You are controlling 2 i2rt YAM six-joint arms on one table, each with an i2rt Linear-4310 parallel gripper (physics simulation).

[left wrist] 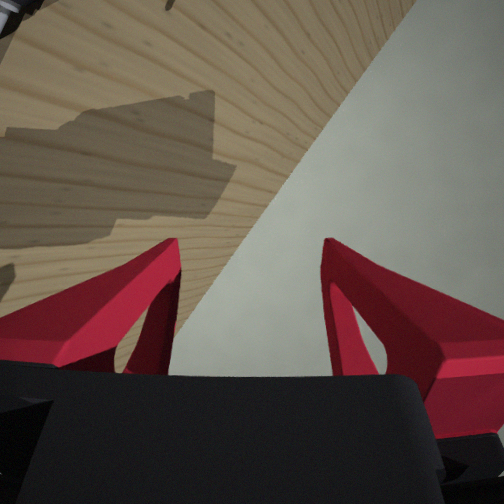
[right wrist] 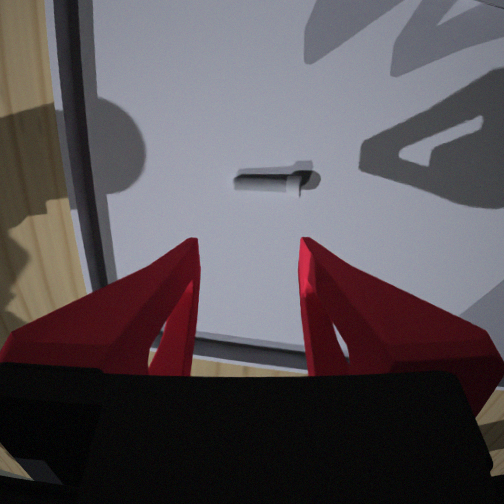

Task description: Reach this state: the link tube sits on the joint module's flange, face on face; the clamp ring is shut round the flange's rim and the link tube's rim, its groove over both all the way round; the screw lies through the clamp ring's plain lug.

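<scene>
In the right wrist view the small grey screw [right wrist: 276,179] lies on its side on the white tray [right wrist: 280,150], its head to the right. My right gripper [right wrist: 249,250] hovers above the tray with its red fingers partly open and nothing between them; the screw lies a little beyond the fingertips. In the left wrist view my left gripper [left wrist: 250,250] is open and empty, over the edge where the wooden table [left wrist: 150,100] meets a pale grey mat [left wrist: 390,200]. The joint module, link tube and clamp ring are not in view.
The tray has a dark grey rim [right wrist: 80,150] at its left and near sides, with wooden table beyond it. Arm shadows fall across the tray's upper right. A dark and white object [left wrist: 9,15] shows at the left wrist view's top left corner.
</scene>
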